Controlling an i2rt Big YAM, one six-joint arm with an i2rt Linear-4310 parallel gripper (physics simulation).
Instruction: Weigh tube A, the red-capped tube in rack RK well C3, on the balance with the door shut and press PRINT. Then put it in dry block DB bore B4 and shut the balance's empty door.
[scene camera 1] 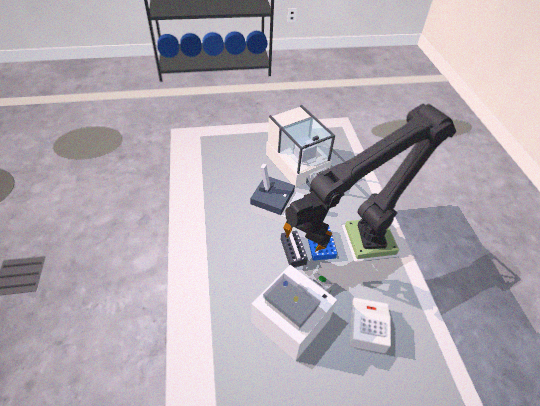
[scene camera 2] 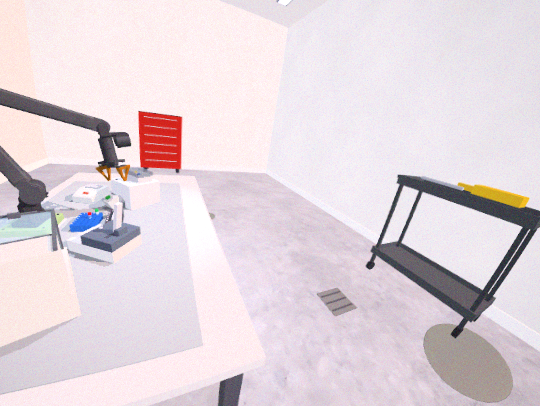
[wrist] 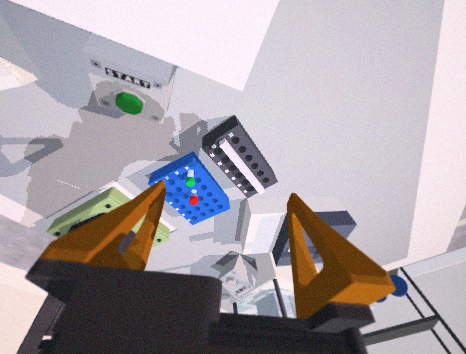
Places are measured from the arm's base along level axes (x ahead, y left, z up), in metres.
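Where they show: gripper, fingertip midpoint: (scene camera 1: 301, 243) (scene camera 2: 117, 180) (wrist: 227, 192); arm's base, link origin: (scene camera 1: 371, 235).
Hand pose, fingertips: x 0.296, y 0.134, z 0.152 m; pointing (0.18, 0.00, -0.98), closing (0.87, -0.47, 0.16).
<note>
Things, the pixels of their top centre, and the offset from my fingertips.
- red-capped tube, top centre: (wrist: 193, 202) (scene camera 2: 89, 212) dz -0.124, dx -0.094, dy -0.105 m
- blue rack, top centre: (wrist: 192, 197) (scene camera 1: 321, 240) (scene camera 2: 86, 218) dz -0.148, dx -0.103, dy -0.116 m
- green-capped tube, top centre: (wrist: 189, 183) (scene camera 2: 96, 209) dz -0.123, dx -0.078, dy -0.067 m
- dark block, top centre: (wrist: 244, 171) (scene camera 1: 294, 244) (scene camera 2: 114, 213) dz -0.130, dx +0.003, dy -0.091 m
- glass-walled balance, top centre: (scene camera 2: 10, 221) (scene camera 1: 307, 129) dz +0.044, dx -0.082, dy -0.523 m
- big white box, top centre: (scene camera 1: 305, 282) (scene camera 2: 127, 171) dz +0.012, dx +0.007, dy +0.146 m
- green START button, top centre: (wrist: 126, 105) (scene camera 1: 322, 277) dz -0.103, dx -0.072, dy +0.066 m
- white keypad device, top centre: (scene camera 1: 372, 317) (scene camera 2: 90, 187) dz -0.108, dx -0.207, dy +0.209 m
The red-capped tube (scene camera 2: 89, 214) (wrist: 193, 200) stands in the blue rack (scene camera 1: 327, 255) (scene camera 2: 80, 223) (wrist: 175, 166), near a green-capped tube (scene camera 2: 97, 211) (wrist: 190, 181). I cannot read the well labels. My gripper (scene camera 1: 304, 238) (scene camera 2: 116, 179) (wrist: 227, 192) is open and empty, above the rack and the dark block; in the wrist view both lie beyond the fingertips. The dark block (scene camera 1: 300, 261) (wrist: 220, 132) has rows of bores and a pale strip along it, and lies beside the rack. The glass-walled balance (scene camera 1: 285, 160) (scene camera 2: 35, 290) stands at the far end; its door's state is unclear.
A dark stand with a pale post (scene camera 1: 272, 197) (scene camera 2: 112, 237) is between balance and block. A big white box (scene camera 1: 277, 327) stands on the other side, near a green START button (scene camera 1: 322, 279) (wrist: 129, 102). A white keypad device (scene camera 1: 371, 327) is beside it.
</note>
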